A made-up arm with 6 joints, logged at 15 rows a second.
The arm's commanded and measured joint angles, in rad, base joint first. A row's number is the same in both.
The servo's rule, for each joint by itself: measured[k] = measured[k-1] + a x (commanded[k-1-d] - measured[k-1]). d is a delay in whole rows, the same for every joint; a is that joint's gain. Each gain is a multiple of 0.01, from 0.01 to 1. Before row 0 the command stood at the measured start. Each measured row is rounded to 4 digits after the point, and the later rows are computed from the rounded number. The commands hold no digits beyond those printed.
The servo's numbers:
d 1
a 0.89 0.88 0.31 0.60 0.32 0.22
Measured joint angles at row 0:
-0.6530 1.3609 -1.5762 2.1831 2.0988 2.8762
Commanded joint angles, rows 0 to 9:
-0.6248 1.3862 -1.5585 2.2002 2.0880 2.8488
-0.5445 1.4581 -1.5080 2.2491 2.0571 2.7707
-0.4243 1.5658 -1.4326 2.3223 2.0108 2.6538
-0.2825 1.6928 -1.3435 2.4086 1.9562 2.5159
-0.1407 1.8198 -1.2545 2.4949 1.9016 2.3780
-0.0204 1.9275 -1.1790 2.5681 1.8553 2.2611
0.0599 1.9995 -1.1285 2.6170 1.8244 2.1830
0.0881 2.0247 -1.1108 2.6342 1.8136 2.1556
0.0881 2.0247 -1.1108 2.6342 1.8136 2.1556
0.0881 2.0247 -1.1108 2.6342 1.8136 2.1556
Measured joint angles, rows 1 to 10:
-0.6530 1.3609 -1.5762 2.1831 2.0988 2.8762
-0.6279 1.3832 -1.5707 2.1934 2.0953 2.8702
-0.5537 1.4491 -1.5513 2.2268 2.0831 2.8483
-0.4385 1.5518 -1.5145 2.2841 2.0600 2.8055
-0.2997 1.6759 -1.4615 2.3588 2.0268 2.7418
-0.1582 1.8025 -1.3973 2.4405 1.9867 2.6618
-0.0356 1.9125 -1.3296 2.5171 1.9447 2.5736
0.0494 1.9891 -1.2673 2.5770 1.9062 2.4877
0.0838 2.0204 -1.2188 2.6113 1.8766 2.4146
0.0876 2.0242 -1.1853 2.6250 1.8564 2.3576

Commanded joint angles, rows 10 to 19:
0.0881 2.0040 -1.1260 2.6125 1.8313 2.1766
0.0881 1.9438 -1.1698 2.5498 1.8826 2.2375
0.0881 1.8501 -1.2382 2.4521 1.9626 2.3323
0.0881 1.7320 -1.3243 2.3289 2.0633 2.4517
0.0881 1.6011 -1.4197 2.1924 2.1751 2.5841
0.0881 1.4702 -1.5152 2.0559 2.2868 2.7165
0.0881 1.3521 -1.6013 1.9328 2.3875 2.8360
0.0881 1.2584 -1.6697 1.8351 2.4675 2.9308
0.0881 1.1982 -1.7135 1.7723 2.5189 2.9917
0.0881 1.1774 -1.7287 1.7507 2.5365 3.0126
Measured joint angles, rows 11 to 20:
0.0880 2.0246 -1.1622 2.6305 1.8427 2.3132
0.0881 2.0065 -1.1510 2.6197 1.8391 2.2831
0.0881 1.9513 -1.1568 2.5778 1.8530 2.2731
0.0881 1.8622 -1.1820 2.5024 1.8881 2.2861
0.0881 1.7476 -1.2261 2.3983 1.9442 2.3225
0.0881 1.6187 -1.2861 2.2748 2.0181 2.3801
0.0881 1.4880 -1.3571 2.1435 2.1041 2.4541
0.0881 1.3684 -1.4328 2.0171 2.1948 2.5381
0.0881 1.2716 -1.5062 1.9079 2.2821 2.6245
0.0881 1.2070 -1.5705 1.8265 2.3579 2.7053

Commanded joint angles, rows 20 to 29:
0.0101 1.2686 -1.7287 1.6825 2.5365 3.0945
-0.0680 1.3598 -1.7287 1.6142 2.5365 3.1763
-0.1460 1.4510 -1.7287 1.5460 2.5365 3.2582
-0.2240 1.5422 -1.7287 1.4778 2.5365 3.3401
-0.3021 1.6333 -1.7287 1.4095 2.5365 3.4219
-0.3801 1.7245 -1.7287 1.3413 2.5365 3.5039
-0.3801 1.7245 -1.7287 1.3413 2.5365 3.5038
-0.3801 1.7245 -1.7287 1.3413 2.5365 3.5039
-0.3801 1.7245 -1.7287 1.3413 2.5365 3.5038
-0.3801 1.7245 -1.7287 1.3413 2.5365 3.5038
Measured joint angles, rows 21 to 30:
0.0881 1.1810 -1.6195 1.7810 2.4151 2.7729
0.0187 1.2581 -1.6534 1.7219 2.4539 2.8437
-0.0585 1.3476 -1.6767 1.6573 2.4803 2.9169
-0.1364 1.4386 -1.6928 1.5905 2.4983 2.9920
-0.2144 1.5298 -1.7039 1.5229 2.5105 3.0686
-0.2925 1.6209 -1.7116 1.4549 2.5188 3.1463
-0.3705 1.7121 -1.7169 1.3867 2.5245 3.2250
-0.3790 1.7230 -1.7206 1.3595 2.5283 3.2863
-0.3800 1.7243 -1.7231 1.3486 2.5309 3.3342
-0.3801 1.7245 -1.7248 1.3442 2.5327 3.3715

